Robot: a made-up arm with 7 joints. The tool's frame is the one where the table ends. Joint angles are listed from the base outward.
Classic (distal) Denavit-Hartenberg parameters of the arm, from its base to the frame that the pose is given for. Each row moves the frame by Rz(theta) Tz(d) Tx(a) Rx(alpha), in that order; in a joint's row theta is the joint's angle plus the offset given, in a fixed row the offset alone. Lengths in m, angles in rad.
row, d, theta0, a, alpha
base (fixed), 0, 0, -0.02, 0
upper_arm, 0.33, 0, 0, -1.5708
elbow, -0.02, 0, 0, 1.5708
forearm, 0.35, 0, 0.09, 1.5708
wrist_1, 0.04, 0, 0.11, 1.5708
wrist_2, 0.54, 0, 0, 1.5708
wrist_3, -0.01, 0, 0.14, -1.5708
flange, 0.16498, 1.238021, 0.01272, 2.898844
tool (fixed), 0.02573, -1.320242, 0, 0
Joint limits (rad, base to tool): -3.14..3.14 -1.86..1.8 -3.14..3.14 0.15..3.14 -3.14..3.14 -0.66..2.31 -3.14..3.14
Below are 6 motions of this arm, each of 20 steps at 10 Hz.
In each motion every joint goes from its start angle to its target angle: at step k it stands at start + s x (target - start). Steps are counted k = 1, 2, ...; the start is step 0. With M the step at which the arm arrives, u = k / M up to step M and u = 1 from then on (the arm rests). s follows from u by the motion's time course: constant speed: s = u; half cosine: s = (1 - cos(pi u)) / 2; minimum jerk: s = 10 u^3 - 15 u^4 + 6 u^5.
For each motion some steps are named. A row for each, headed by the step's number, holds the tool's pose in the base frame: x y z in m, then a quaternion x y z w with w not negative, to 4 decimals.
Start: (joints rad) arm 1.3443 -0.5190 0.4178 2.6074 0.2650 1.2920 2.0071
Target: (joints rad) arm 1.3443 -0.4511 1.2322 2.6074 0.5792 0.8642 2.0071
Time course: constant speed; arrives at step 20
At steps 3, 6, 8, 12, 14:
3: -0.2252 -0.0925 1.3630 -0.1699 0.7369 -0.5287 0.3855
6: -0.2709 -0.1055 1.3576 -0.2238 0.7204 -0.4915 0.4351
8: -0.2985 -0.1168 1.3531 -0.2613 0.7063 -0.4661 0.4643
12: -0.3464 -0.1443 1.3424 -0.3391 0.6706 -0.4145 0.5134
14: -0.3666 -0.1599 1.3365 -0.3788 0.6490 -0.3888 0.5330

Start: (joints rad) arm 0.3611 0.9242 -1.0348 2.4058 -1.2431 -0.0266 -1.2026
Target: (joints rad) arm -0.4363 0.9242 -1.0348 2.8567 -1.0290 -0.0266 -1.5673
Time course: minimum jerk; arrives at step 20
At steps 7, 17, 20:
7: 0.9690 -0.0987 0.7165 -0.4020 -0.7467 0.1378 0.5117
17: 0.7956 -0.4307 0.8566 -0.6143 -0.6512 0.1199 0.4291
20: 0.7870 -0.4400 0.8608 -0.6215 -0.6462 0.1201 0.4263

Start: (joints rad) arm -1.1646 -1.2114 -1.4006 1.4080 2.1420 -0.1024 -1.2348
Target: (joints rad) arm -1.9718 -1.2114 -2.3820 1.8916 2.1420 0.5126 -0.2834
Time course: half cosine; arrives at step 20
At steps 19, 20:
19: -0.1605 0.9404 -0.0212 -0.4548 0.5968 -0.6596 0.0442
20: -0.1512 0.9423 -0.0221 -0.4527 0.5989 -0.6594 0.0409

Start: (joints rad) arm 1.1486 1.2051 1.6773 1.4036 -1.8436 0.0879 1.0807
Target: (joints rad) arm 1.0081 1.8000 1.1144 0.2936 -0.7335 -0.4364 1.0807
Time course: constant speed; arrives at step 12
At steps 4, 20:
4: -0.6100 0.4402 0.3962 -0.2224 0.5739 -0.1160 0.7796
20: -0.5218 0.0892 0.2007 -0.7482 0.3047 -0.3603 0.4664

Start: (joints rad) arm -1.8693 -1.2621 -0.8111 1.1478 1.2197 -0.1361 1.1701
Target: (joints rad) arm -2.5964 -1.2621 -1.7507 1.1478 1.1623 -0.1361 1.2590
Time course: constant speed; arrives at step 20
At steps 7, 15, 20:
7: -0.6029 0.5445 0.5282 -0.8205 0.1322 -0.5557 0.0228
15: -0.3547 0.7489 0.2547 0.6926 -0.2213 0.6651 0.1699
20: -0.1393 0.7790 0.0908 0.5963 -0.2557 0.6984 0.3021

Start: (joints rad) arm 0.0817 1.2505 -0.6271 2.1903 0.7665 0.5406 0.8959
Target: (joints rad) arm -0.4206 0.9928 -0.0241 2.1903 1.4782 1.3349 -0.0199
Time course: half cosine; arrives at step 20
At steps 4, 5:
4: 0.9747 -0.3900 0.1720 -0.1567 -0.1292 0.8998 0.3861
5: 0.9691 -0.3982 0.1655 -0.1405 -0.1550 0.9000 0.3824

